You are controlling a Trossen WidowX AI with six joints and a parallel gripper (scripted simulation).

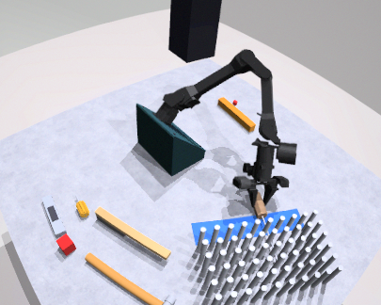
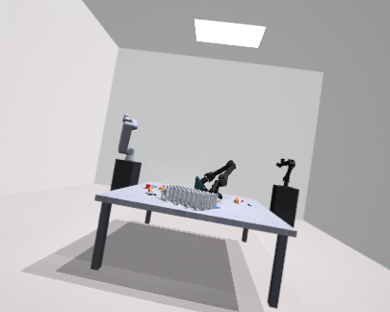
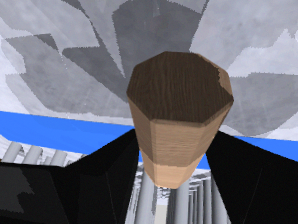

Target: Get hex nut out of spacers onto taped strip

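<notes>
The blue strip is 40 mm ahead of my gripper tip, 60 mm to the right of it and 20 mm below it. From my gripper tip the other things lie so: wooden-handled screwdriver (90 mm ahead, 40 mm to the right); then thin metal piece (330 mm behind, 380 mm to the left, 10 mm below); then orange bar (420 mm behind, 260 mm to the left).
</notes>
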